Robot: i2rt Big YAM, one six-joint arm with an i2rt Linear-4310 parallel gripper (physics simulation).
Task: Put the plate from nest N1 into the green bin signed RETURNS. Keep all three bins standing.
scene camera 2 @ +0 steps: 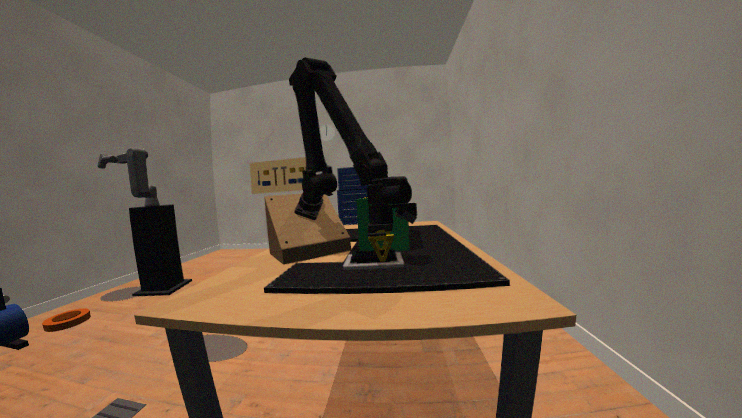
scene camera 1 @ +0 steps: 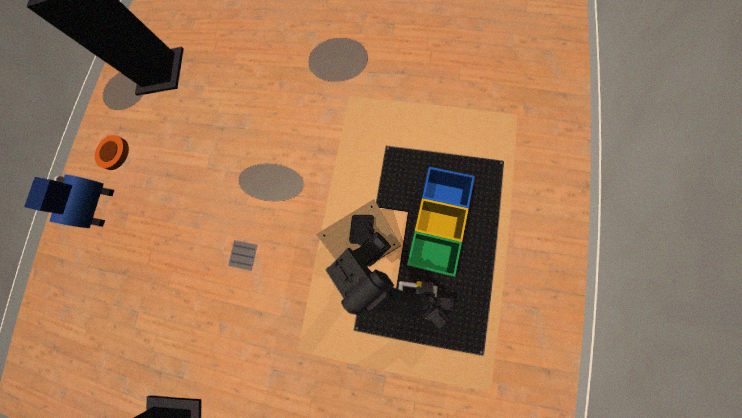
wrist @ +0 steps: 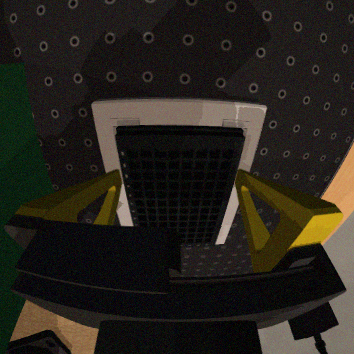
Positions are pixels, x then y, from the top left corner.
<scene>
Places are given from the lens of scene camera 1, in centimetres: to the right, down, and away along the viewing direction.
green bin (scene camera 1: 429, 252): 25, 19, 123
yellow bin (scene camera 1: 439, 219): 30, 5, 125
blue bin (scene camera 1: 453, 188): 37, -9, 127
</scene>
